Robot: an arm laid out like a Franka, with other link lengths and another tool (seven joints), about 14 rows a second.
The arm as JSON. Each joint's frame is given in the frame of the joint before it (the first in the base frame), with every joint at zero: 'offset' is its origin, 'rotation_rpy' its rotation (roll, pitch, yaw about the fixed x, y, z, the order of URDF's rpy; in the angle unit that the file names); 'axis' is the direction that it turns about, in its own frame. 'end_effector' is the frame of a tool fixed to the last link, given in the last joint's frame.
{
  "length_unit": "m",
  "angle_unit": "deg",
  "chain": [
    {
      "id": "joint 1",
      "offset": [
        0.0,
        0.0,
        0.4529
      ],
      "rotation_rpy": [
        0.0,
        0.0,
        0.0
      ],
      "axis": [
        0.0,
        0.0,
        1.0
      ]
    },
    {
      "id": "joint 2",
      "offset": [
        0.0,
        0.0,
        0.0
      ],
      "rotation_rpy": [
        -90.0,
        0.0,
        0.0
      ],
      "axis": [
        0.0,
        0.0,
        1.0
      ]
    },
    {
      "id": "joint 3",
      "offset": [
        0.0,
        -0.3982,
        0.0
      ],
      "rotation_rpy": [
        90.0,
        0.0,
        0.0
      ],
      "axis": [
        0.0,
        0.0,
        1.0
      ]
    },
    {
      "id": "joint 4",
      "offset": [
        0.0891,
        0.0,
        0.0
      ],
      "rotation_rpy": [
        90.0,
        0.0,
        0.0
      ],
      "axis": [
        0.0,
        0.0,
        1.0
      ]
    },
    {
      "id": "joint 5",
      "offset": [
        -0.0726,
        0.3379,
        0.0
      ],
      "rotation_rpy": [
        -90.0,
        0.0,
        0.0
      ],
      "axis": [
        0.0,
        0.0,
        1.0
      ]
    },
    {
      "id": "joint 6",
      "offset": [
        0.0,
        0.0,
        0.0
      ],
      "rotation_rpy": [
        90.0,
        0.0,
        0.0
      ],
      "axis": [
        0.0,
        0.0,
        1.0
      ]
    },
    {
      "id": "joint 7",
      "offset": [
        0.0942,
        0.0,
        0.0
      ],
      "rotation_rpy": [
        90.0,
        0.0,
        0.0
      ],
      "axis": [
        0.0,
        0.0,
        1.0
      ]
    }
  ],
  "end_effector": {
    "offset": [
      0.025,
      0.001,
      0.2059
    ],
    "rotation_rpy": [
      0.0,
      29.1,
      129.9
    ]
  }
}
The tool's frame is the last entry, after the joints.
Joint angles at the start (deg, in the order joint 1, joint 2, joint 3, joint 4, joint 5, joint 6, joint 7):
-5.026, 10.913, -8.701, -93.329, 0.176, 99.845, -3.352
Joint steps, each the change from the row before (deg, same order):
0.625, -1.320, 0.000, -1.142, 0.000, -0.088, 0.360
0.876, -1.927, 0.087, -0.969, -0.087, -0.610, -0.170
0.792, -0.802, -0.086, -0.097, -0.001, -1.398, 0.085
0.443, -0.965, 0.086, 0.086, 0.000, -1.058, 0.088
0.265, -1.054, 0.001, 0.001, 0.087, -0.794, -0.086
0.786, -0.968, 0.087, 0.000, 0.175, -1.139, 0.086
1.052, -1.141, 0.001, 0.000, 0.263, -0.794, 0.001
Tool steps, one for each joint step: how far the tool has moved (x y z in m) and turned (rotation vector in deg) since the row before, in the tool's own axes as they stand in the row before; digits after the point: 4 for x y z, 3 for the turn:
0.0027, 0.0103, -0.0034, 0.101, -0.176, -0.222
0.0056, 0.0149, -0.0089, 0.709, -0.325, -0.892
0.0018, 0.0107, -0.0041, -0.213, 0.366, -0.821
0.0044, 0.0086, -0.0067, 0.145, -0.083, -0.419
0.0062, 0.0070, -0.0063, 0.225, -0.330, -0.266
0.0016, 0.0116, -0.0070, 0.117, -0.100, -0.820
0.0012, 0.0125, -0.0097, 0.555, -0.482, -0.883

